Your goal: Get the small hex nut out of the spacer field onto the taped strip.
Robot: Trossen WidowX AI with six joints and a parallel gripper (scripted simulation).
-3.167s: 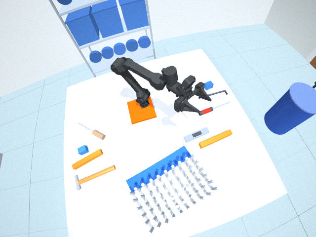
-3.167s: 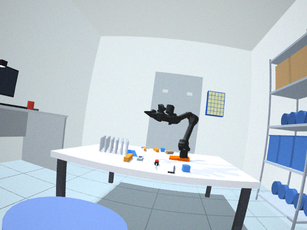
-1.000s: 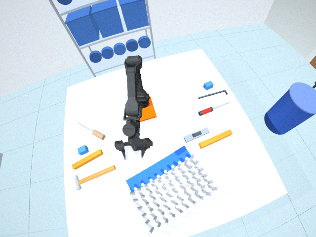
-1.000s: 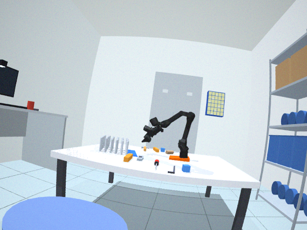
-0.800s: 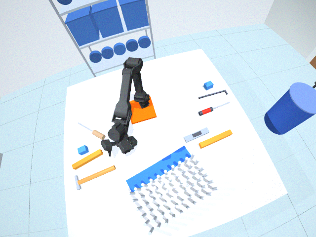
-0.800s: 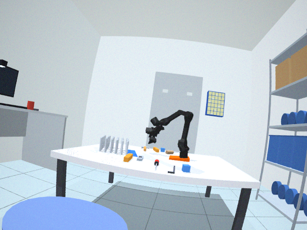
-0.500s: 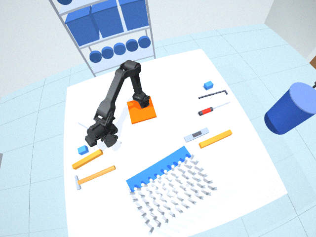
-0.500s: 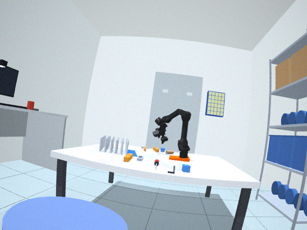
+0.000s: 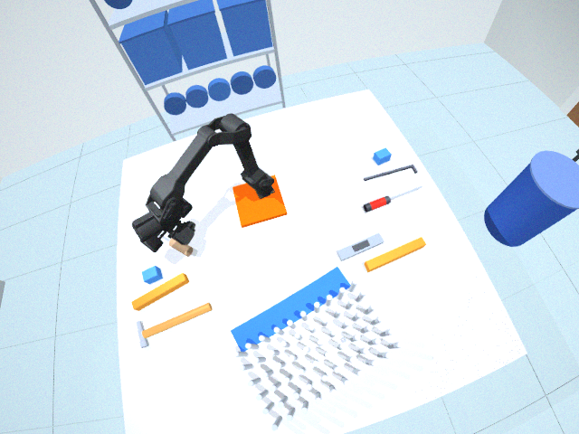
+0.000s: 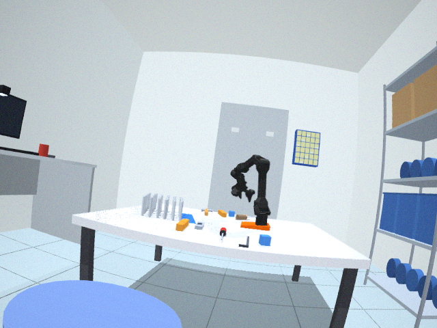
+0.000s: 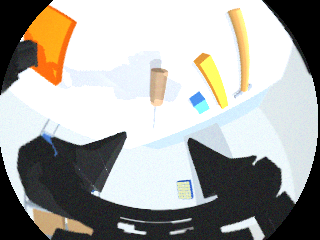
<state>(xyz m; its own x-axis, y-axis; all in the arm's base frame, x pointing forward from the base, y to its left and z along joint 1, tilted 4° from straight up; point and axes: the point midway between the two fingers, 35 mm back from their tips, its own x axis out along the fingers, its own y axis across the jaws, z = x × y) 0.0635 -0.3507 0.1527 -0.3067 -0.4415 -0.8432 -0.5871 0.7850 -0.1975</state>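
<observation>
The wooden-handled pick tool is 7 cm behind my gripper tip, 7 cm to the right of it and 13 cm below it. The rest, counted from my gripper tip: hex nut 54 cm ahead, 36 cm to the left, 14 cm below; then grey plate 30 cm ahead, 56 cm to the left, 13 cm below; then blue taped strip 38 cm ahead, 26 cm to the left, 14 cm below.
</observation>
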